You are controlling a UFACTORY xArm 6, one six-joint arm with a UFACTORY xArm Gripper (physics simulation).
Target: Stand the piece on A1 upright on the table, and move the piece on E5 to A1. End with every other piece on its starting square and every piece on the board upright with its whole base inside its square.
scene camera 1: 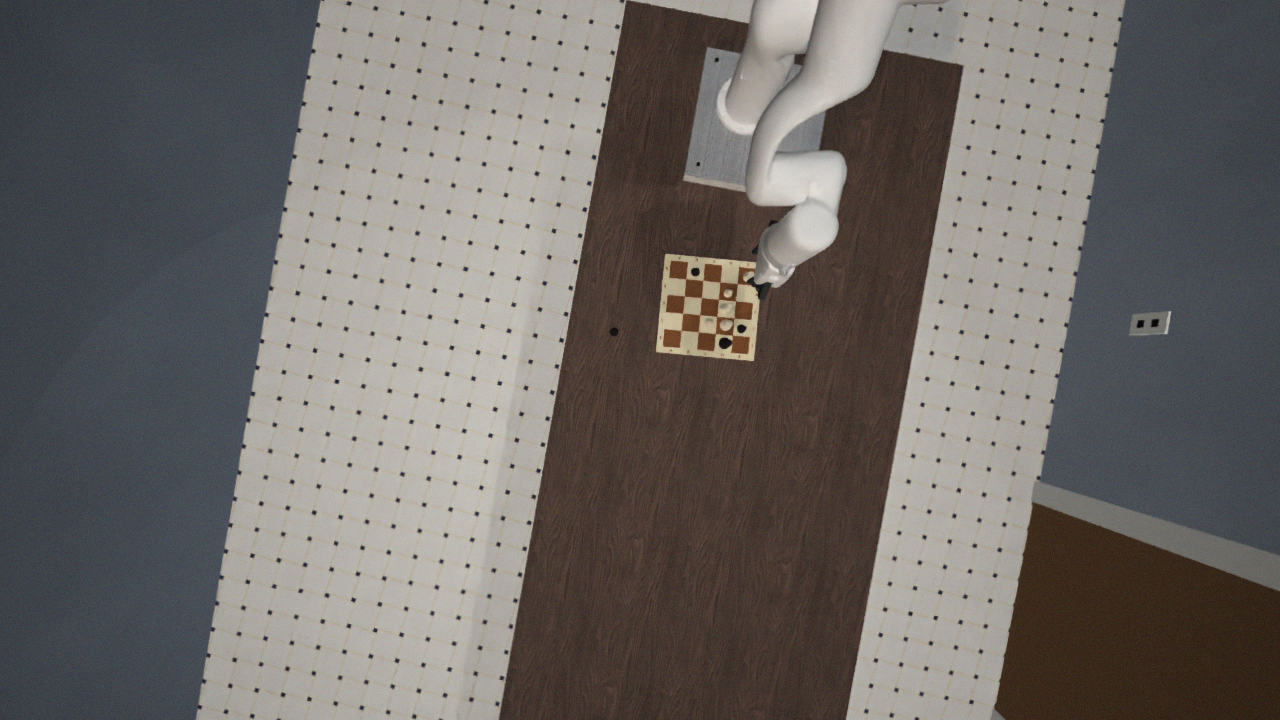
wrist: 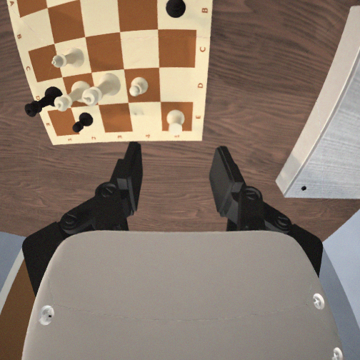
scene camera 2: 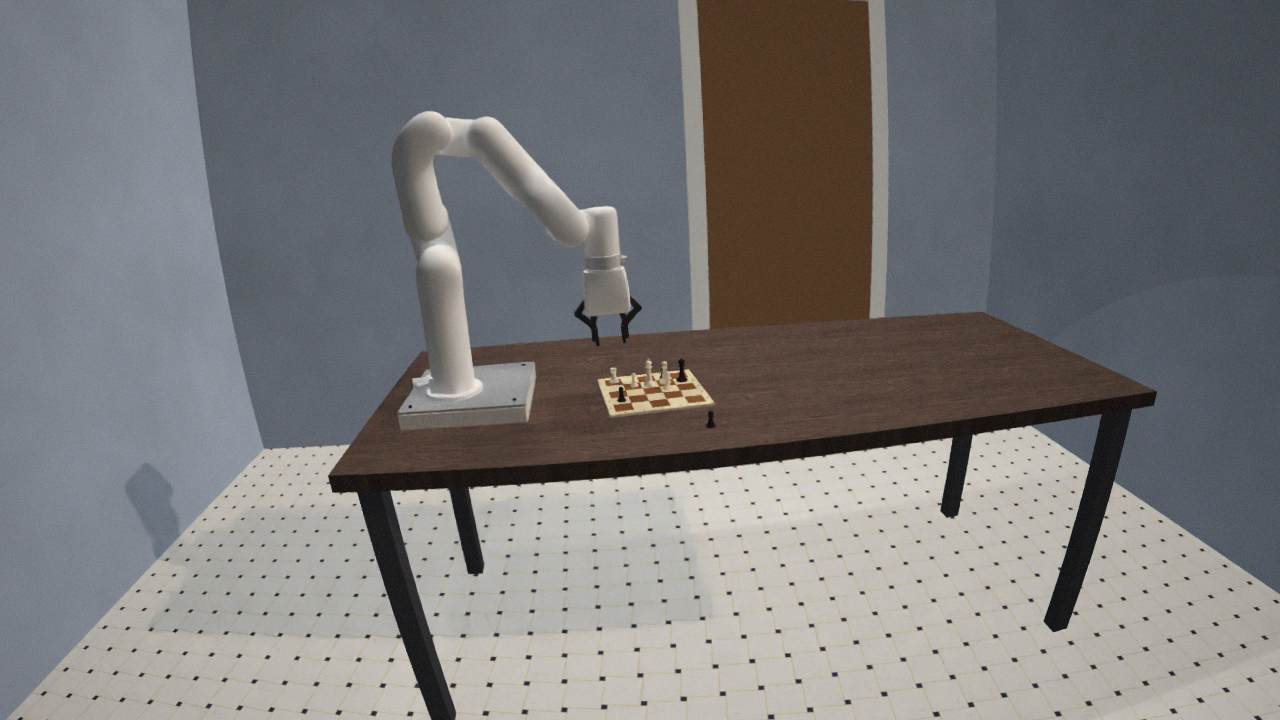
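Seen in the pictures: gripper, fingertip midpoint: (scene camera 1: 756, 268) (scene camera 2: 610, 343); arm's base, link origin: (scene camera 1: 745, 105) (scene camera 2: 454, 391).
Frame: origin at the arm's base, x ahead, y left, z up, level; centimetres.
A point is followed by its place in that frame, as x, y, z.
Observation:
A black pawn-like piece (scene camera 1: 614, 331) @(49.4, -26.2, -0.9) (scene camera 2: 710, 419) @(49.2, -26.7, -2.5) stands upright on the table, off the board's A side. The chessboard (scene camera 1: 660, 335) @(49.8, -16.1, -3.4) (scene camera 2: 611, 413) @(32.1, -15.1, -3.4) (wrist: 196, 131) has its A1 square (scene camera 1: 672, 338) @(50.3, -13.4, -3.5) bare. A white piece (scene camera 1: 748, 275) @(36.3, 2.1, -0.2) (scene camera 2: 613, 374) @(36.0, 2.2, -1.4) (wrist: 175, 119) stands upright on E5, at the board's corner. My gripper (scene camera 1: 757, 287) @(35.9, 2.2, 6.1) (scene camera 2: 610, 342) @(35.9, 2.2, 6.1) (wrist: 177, 159) is open with nothing between its fingers. It hangs above the board's E5 corner; in the wrist view the E5 piece shows just beyond the gap between the fingertips.
White pieces stand on D4 (wrist: 139, 86), D3 (wrist: 108, 84), D2 (wrist: 80, 90) and C2 (wrist: 74, 57). Black pieces stand on D1 (wrist: 53, 94), E2 (wrist: 85, 119) and B5 (scene camera 1: 695, 271) @(35.9, -9.3, -0.5) (scene camera 2: 621, 394) @(35.5, -9.3, -1.9) (wrist: 175, 8). The arm's grey base plate (scene camera 2: 510, 380) @(12.6, 2.8, 0.0) (wrist: 325, 165) lies beyond row 5.

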